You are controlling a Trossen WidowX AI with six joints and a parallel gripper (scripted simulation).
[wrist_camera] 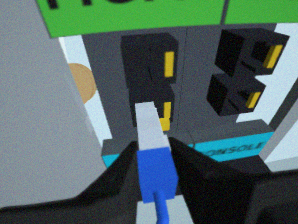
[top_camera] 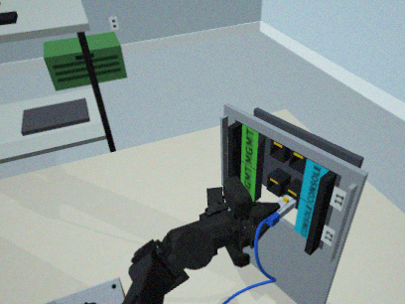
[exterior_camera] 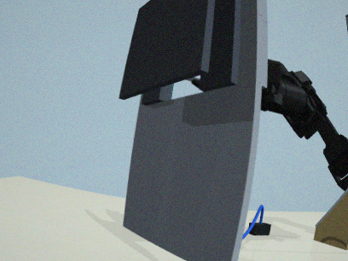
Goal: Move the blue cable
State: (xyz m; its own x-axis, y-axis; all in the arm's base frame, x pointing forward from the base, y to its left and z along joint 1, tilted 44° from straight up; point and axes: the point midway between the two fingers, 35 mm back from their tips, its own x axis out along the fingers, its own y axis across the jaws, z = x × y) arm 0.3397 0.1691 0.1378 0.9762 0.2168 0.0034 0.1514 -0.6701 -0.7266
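Now: the blue plug right at my gripper tip. Also, from my gripper tip: small black block: 20 cm behind, 15 cm to the right, 25 cm below.
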